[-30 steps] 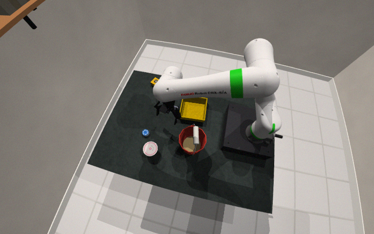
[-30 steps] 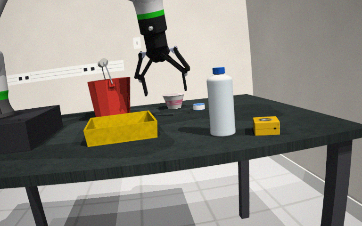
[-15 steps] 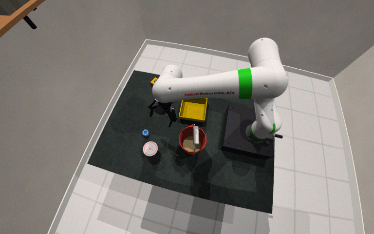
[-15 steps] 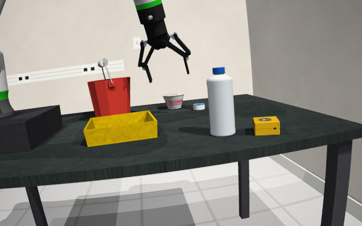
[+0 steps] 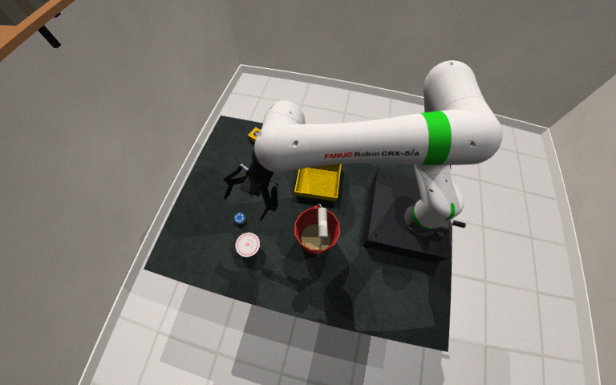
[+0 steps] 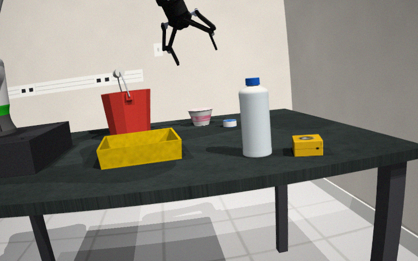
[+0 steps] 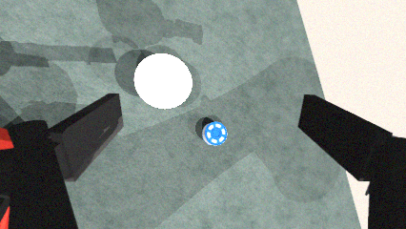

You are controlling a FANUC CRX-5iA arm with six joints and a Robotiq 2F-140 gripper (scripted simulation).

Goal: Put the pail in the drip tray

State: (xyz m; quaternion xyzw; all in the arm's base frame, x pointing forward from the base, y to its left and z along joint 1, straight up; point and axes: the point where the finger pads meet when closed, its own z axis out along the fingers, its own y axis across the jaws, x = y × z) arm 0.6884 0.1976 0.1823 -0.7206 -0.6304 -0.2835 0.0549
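Right now the pail handle is 27 cm behind my hand, 2 cm to the right of it and 7 cm below it. From my hand the other things lie so: red pail: 27 cm behind, 2 cm to the right, 13 cm below; then white bottle: 8 cm ahead, 44 cm to the right, 19 cm below; then yellow drip tray: 20 cm behind, 31 cm to the right, 26 cm below.
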